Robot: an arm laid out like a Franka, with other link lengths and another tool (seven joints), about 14 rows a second.
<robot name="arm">
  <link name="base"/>
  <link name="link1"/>
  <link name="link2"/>
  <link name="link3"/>
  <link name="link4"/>
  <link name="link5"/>
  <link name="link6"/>
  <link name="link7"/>
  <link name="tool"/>
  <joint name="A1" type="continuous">
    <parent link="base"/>
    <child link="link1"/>
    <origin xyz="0 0 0.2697" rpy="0 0 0"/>
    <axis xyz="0 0 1"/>
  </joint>
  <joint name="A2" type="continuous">
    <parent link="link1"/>
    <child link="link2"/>
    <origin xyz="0 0 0" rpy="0 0 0"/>
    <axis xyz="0 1 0"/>
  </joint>
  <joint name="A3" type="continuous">
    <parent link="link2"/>
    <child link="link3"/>
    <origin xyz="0 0 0.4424" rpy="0 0 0"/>
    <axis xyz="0 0 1"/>
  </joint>
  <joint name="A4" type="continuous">
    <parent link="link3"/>
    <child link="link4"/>
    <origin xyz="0.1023 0 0" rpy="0 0 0"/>
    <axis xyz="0 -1 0"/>
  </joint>
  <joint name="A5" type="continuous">
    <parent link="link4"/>
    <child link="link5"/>
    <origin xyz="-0.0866 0 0.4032" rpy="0 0 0"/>
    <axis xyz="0 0 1"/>
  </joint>
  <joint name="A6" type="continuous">
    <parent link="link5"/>
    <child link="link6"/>
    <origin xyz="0 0 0" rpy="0 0 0"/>
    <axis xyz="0 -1 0"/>
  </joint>
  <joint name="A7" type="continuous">
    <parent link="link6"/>
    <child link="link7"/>
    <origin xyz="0.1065 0 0" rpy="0 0 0"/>
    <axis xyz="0 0 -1"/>
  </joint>
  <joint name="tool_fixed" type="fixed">
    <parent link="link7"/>
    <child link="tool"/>
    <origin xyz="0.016 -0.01 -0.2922" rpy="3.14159 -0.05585 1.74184"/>
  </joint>
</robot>
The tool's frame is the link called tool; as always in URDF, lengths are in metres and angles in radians. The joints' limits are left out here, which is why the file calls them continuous.
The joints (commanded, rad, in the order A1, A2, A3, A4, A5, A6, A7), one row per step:
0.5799, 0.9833, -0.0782, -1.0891, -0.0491, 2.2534, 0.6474
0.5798, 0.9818, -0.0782, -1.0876, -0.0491, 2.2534, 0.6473
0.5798, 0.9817, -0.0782, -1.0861, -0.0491, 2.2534, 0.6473
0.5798, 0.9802, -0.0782, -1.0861, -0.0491, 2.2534, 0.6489
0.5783, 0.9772, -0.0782, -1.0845, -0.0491, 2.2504, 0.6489
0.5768, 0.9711, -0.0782, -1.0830, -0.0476, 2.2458, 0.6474
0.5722, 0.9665, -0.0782, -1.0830, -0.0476, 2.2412, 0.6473
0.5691, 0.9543, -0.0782, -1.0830, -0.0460, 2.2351, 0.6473
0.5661, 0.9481, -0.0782, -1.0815, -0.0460, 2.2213, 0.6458
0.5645, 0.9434, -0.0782, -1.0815, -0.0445, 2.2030, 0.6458
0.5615, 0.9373, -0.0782, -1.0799, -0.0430, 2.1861, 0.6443
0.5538, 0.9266, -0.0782, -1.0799, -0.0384, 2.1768, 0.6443
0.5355, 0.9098, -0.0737, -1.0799, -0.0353, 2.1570, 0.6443
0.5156, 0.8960, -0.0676, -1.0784, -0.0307, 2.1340, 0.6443
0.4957, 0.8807, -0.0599, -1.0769, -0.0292, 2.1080, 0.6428
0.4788, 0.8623, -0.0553, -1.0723, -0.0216, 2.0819, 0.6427
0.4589, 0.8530, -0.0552, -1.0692, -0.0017, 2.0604, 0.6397
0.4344, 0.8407, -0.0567, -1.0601, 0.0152, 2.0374, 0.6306
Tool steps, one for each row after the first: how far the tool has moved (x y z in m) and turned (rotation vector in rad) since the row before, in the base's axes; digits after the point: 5 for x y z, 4 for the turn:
0.00079, 0.00044, 0.00231, 0.0016, -0.0025, 0.0001
0.00048, 0.00035, 0.00094, 0.0008, -0.0014, 0.0001
0.00025, 0.00015, 0.00147, 0.0012, -0.0012, -0.0016
0.00109, -0.00106, 0.00336, 0.0009, -0.0014, -0.0017
0.00112, -0.00078, 0.00605, 0.0025, -0.0019, -0.0011
0.00194, -0.00421, 0.00377, 0.0001, 0.0000, -0.0050
0.00199, -0.00213, 0.01095, 0.0047, -0.0044, -0.0045
-0.00017, -0.00374, 0.00466, -0.0033, 0.0052, -0.0029
-0.00269, -0.00350, 0.00156, -0.0056, 0.0123, -0.0042
-0.00109, -0.00400, 0.00410, -0.0036, 0.0085, -0.0038
0.00254, -0.00643, 0.00881, 0.0047, 0.0008, -0.0106
0.00411, -0.01408, 0.01283, 0.0046, 0.0059, -0.0187
0.00300, -0.01467, 0.01011, 0.0047, 0.0112, -0.0198
0.00186, -0.01441, 0.01113, 0.0024, 0.0118, -0.0161
0.00183, -0.01209, 0.01585, 0.0086, 0.0076, -0.0182
0.00245, -0.01558, 0.00685, 0.0131, 0.0159, -0.0248
0.00609, -0.02015, 0.01307, 0.0122, 0.0071, -0.0226

